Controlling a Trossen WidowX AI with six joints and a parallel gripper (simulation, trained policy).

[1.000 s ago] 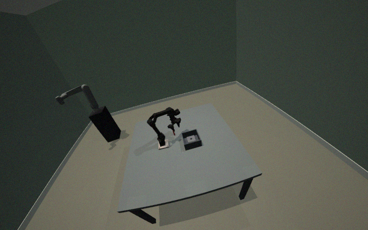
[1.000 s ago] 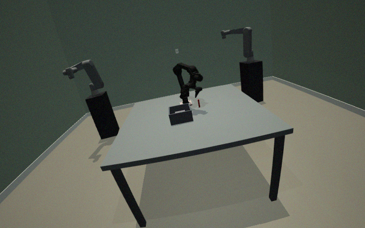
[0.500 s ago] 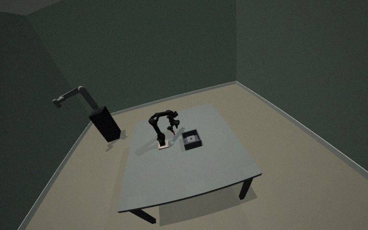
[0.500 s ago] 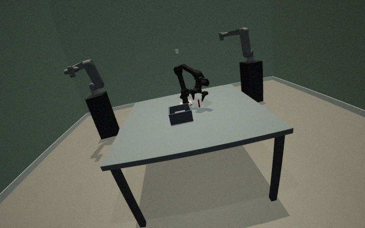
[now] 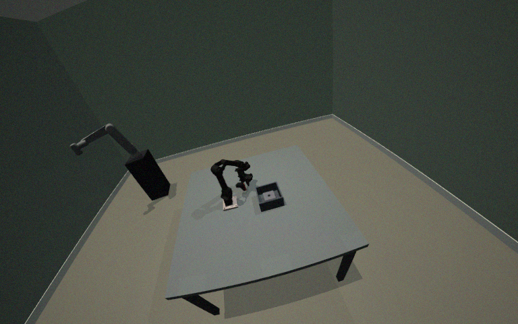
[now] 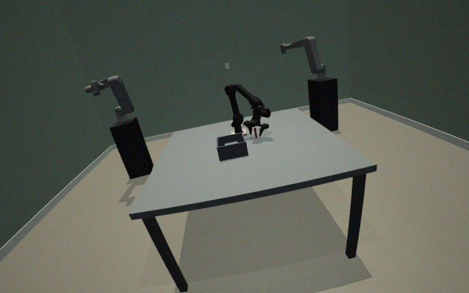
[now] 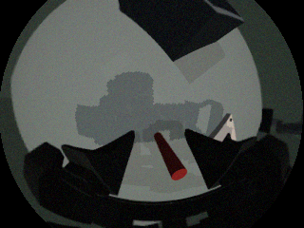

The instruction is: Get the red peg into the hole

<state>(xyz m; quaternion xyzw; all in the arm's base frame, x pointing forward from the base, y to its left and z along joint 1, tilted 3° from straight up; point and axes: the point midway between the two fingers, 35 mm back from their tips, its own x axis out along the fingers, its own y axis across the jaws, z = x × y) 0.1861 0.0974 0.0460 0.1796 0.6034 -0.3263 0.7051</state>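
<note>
My gripper tip is now 14 cm short of the dark box and 21 cm to the left of it. Round my gripper tip: red peg: 1 cm behind, 1 cm to the left, 2 cm above.
</note>
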